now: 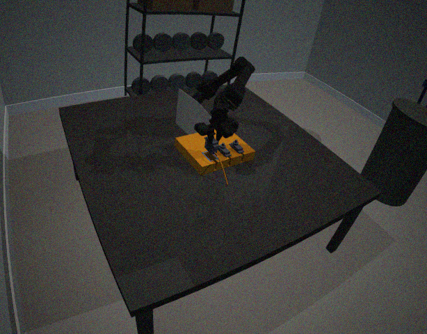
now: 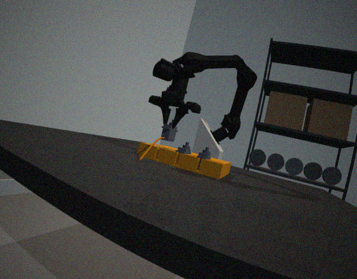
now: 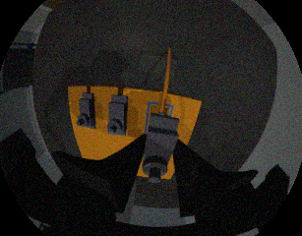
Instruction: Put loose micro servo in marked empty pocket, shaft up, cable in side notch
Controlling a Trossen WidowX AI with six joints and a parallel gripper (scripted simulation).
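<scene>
Right now the orange deck is 13 cm behind my gripper tip, 10 cm below it and 6 cm to the left of it.
</scene>
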